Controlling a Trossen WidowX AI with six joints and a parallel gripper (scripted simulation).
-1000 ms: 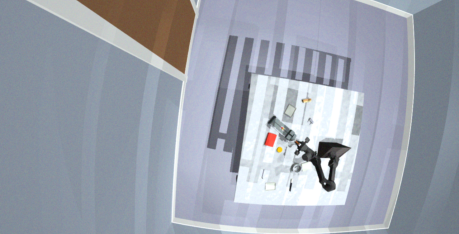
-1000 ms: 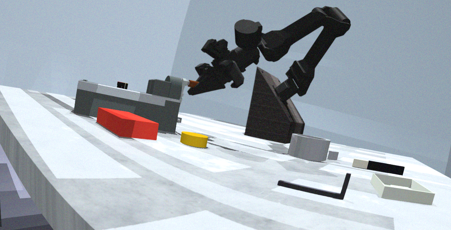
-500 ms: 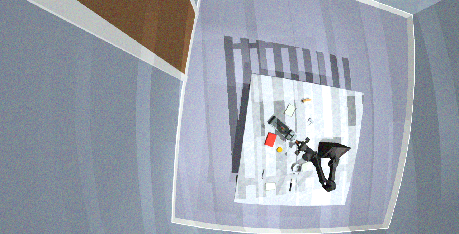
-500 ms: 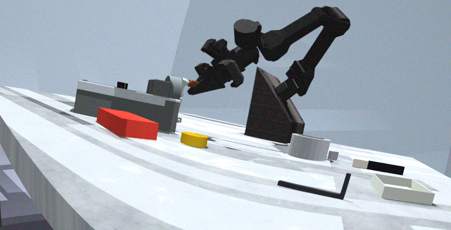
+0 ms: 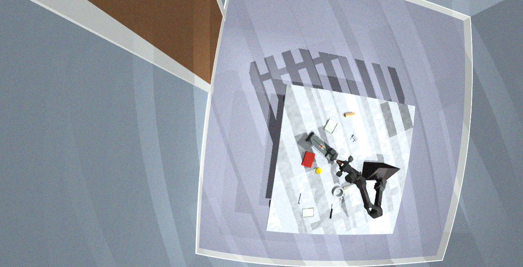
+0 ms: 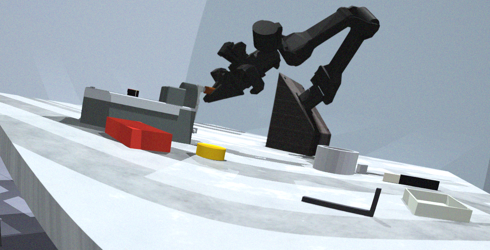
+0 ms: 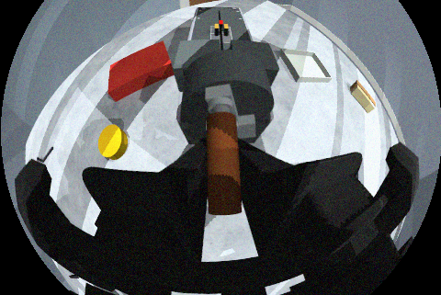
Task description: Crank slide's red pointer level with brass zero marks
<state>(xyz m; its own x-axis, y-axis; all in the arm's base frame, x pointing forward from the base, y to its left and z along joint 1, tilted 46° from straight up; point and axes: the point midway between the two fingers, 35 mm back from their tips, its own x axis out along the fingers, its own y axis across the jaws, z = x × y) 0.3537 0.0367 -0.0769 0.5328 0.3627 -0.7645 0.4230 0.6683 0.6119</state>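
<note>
My gripper tip is 2 cm below the brown handle, 2 cm past it and 1 cm to the right of it. The rest, counted from my gripper tip: yellow disc: 13 cm to the left, 10 cm ahead, 9 cm below; then red pointer: 16 cm ahead, 9 cm to the right, 1 cm below; then black L-shaped bar: 42 cm to the left, 19 cm ahead, 8 cm below.
</note>
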